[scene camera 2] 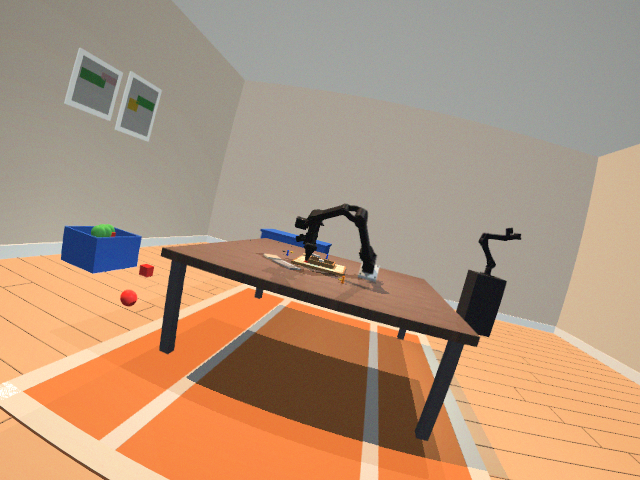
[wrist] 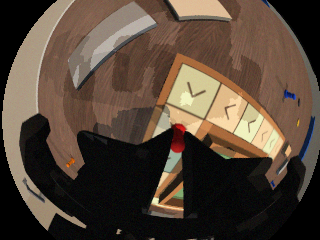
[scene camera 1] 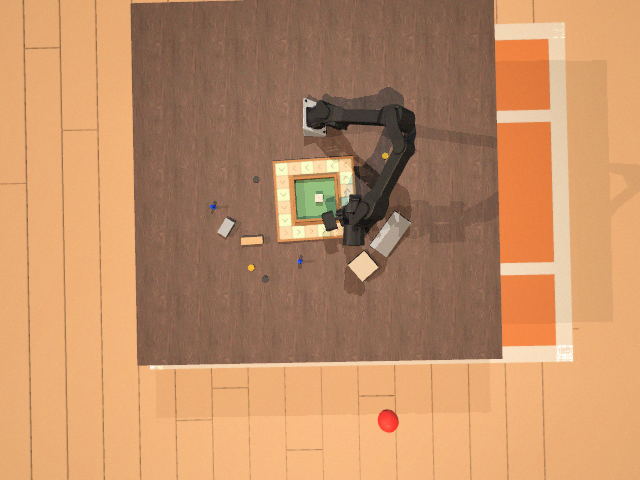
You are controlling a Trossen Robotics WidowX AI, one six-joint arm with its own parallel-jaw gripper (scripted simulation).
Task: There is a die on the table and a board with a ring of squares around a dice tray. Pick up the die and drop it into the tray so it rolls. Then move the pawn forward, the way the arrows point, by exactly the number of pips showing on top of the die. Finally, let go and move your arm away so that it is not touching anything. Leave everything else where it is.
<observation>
The gripper (wrist: 178,134) carries a red pawn. Also in view: a grey slab (scene camera 1: 394,228) and a pale arrow square (scene camera 1: 344,166).
The grey slab also shows in the wrist view (wrist: 112,33). The pale arrow square also shows in the wrist view (wrist: 195,96).
</observation>
